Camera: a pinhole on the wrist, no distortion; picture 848 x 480 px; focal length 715.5 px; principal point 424.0 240.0 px. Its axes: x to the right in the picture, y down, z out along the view. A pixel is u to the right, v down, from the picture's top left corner.
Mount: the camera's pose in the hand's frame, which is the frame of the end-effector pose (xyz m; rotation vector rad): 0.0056 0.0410 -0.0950 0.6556 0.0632 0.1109
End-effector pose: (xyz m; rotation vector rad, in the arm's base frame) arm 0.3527 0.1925 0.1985 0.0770 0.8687 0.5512
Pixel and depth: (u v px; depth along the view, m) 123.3 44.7 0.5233
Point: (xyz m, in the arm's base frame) 0.6276 -0.2011 0.3423
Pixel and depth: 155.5 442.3 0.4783
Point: 0.6258 0.0413 0.4913
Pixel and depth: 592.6 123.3 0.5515
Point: 0.8114 0.0330 0.1488
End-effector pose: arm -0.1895 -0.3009 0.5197 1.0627 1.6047 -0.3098
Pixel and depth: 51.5 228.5 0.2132
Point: -0.2242 -0.4493 0.5352
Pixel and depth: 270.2 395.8 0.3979
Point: -0.1219 -0.5915 0.4247
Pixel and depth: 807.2 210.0 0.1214
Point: -0.2104 -0.2760 0.4393
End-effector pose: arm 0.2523 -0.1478 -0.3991 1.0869 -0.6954 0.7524
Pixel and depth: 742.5 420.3 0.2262
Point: 0.3380 -0.2450 -0.2846
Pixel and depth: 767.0 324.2 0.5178
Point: 0.5336 -0.4714 -0.1530
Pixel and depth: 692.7 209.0 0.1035
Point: 0.3017 -0.1273 -0.3712
